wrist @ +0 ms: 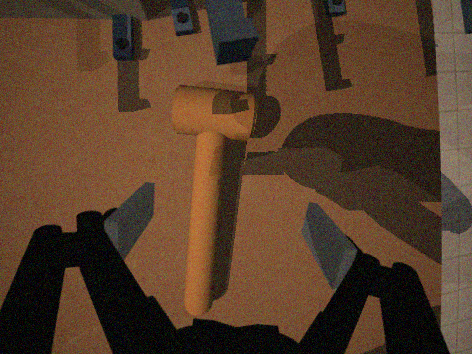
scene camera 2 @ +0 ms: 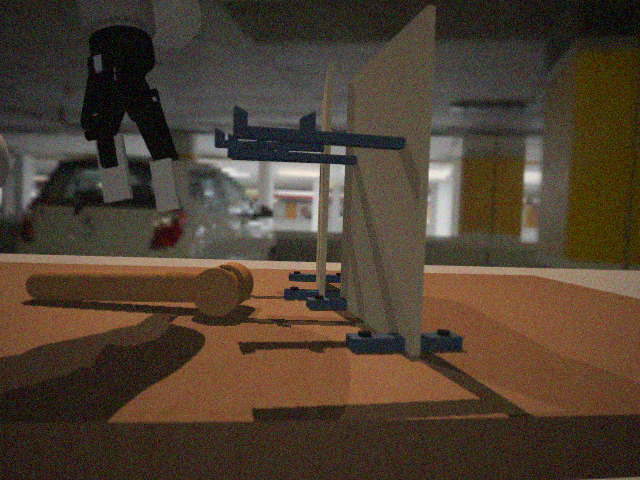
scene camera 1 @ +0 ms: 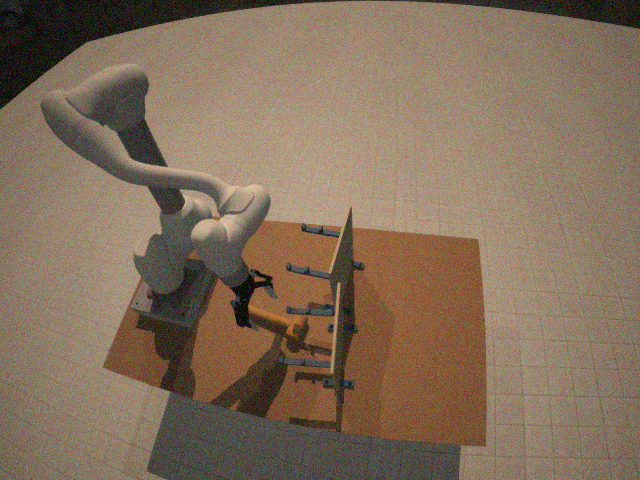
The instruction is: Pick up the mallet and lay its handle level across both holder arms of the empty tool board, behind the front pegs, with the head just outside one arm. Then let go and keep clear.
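Pixels of known places: gripper, fingertip midpoint: (wrist: 230, 209) (scene camera 2: 146, 206) (scene camera 1: 265, 313); arm's base at its link origin: (scene camera 1: 172, 284).
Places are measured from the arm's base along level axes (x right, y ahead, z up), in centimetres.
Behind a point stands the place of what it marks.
The orange mallet (scene camera 1: 273, 321) @[x -0.5, y 47.9, z -1.8 cm] (scene camera 2: 129, 287) @[x 0.0, y 45.1, z -3.2 cm] (wrist: 202, 215) @[x -2.3, y 44.5, z -1.5 cm] lies on the table, its head toward the boards and its handle toward the robot base. My gripper (scene camera 1: 262, 311) @[x 0.0, y 47.1, z 6.9 cm] (scene camera 2: 143, 198) @[x 0.0, y 47.1, z 6.9 cm] (wrist: 230, 209) @[x 0.0, y 47.1, z 6.9 cm] is open and empty, high above the handle. In the wrist view the handle runs between the spread fingers, nearer the left one. Two upright tool boards stand side by side, a nearer one (scene camera 1: 337, 330) @[x 3.4, y 75.2, z 22.9 cm] (scene camera 2: 392, 180) @[x 9.0, y 75.8, z 10.4 cm] and a farther one (scene camera 1: 343, 248) @[x -24.2, y 68.3, z 20.7 cm] (scene camera 2: 324, 206) @[x -10.5, y 68.5, z 7.8 cm]. Blue holder arms with pegs (scene camera 1: 305, 361) @[x 12.9, y 68.0, z 14.3 cm] (scene camera 2: 361, 140) @[x 13.0, y 72.3, z 13.7 cm] jut from the nearer board toward the robot side. I see no tool on either board.
The farther board's blue arms (scene camera 1: 307, 270) @[x -14.4, y 59.2, z 18.6 cm] also reach toward the robot side. Blue feet (scene camera 1: 338, 383) @[x 14.2, y 77.9, z 1.1 cm] (scene camera 2: 374, 342) @[x 14.9, y 74.2, z -4.9 cm] (wrist: 122, 42) hold the boards on the brown table (scene camera 1: 423, 335) @[x -12.0, y 101.7, z -5.8 cm] (scene camera 2: 299, 377) @[x 23.4, y 68.0, z -5.8 cm]. A blue arm end (wrist: 232, 32) @[x -1.3, y 57.0, z 15.9 cm] shows beyond the mallet's head in the wrist view.
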